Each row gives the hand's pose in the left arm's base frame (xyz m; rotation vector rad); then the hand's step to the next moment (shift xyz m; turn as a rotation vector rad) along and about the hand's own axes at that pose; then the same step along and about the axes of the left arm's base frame.
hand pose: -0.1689 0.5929 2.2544 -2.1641 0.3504 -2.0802
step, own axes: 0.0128 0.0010 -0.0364 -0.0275 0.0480 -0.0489
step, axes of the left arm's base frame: -0.0360 -0.0015 0.0139 -0.0535 -0.0360 -0.0360
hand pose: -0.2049 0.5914 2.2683 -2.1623 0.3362 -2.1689
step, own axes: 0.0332 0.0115 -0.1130 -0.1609 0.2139 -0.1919
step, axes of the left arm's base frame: -0.1140 -0.0052 0.0312 -0.2121 -0.1556 -0.1982
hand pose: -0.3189 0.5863 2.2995 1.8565 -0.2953 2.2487
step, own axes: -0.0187 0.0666 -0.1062 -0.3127 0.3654 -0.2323
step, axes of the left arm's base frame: -0.1155 -0.0341 -0.0395 -0.2655 -0.2944 -0.3579
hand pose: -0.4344 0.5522 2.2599 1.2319 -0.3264 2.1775
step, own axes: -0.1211 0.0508 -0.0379 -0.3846 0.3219 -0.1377
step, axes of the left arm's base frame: -0.0111 -0.0682 -0.1180 -0.1460 -0.3340 -0.3710
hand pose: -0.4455 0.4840 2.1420 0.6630 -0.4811 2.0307
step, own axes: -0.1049 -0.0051 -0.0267 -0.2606 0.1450 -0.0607
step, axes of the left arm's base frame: 0.0430 -0.0505 -0.0857 -0.0274 -0.2080 -0.2205
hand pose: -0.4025 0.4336 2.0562 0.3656 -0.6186 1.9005
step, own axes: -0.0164 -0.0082 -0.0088 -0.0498 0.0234 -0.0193
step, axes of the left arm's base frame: 0.0143 -0.0049 -0.0136 -0.0011 -0.0340 -0.0474
